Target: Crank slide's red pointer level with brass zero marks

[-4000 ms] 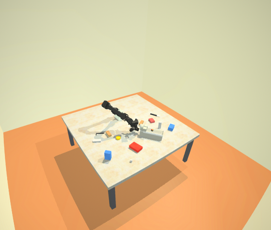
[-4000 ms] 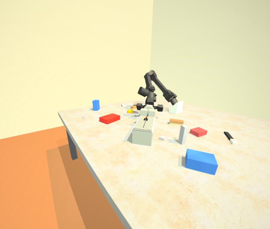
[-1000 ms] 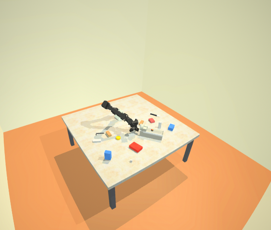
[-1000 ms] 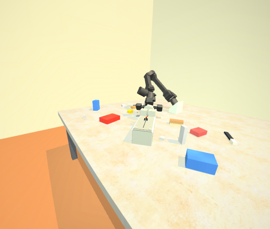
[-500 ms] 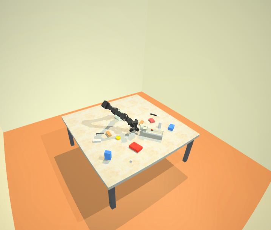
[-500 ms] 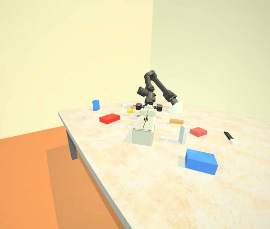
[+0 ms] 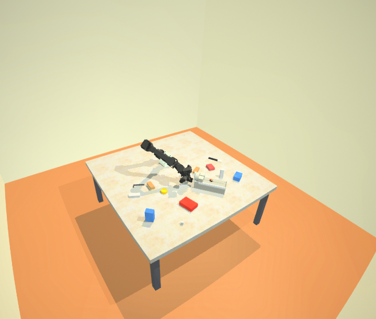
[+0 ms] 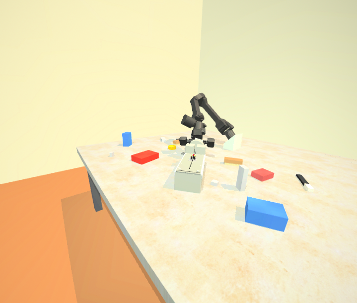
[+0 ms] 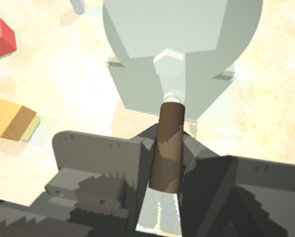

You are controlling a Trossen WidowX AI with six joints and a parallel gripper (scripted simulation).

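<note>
Right now the crank is 4 cm above my gripper tip. From my gripper tip the other things lie so: brown crank handle: 3 cm above, 1 cm to the right, 1 cm behind; then red pointer: 12 cm ahead, 10 cm to the left, 5 cm above; then yellow disc: 25 cm to the right, 4 cm behind, 2 cm below.
</note>
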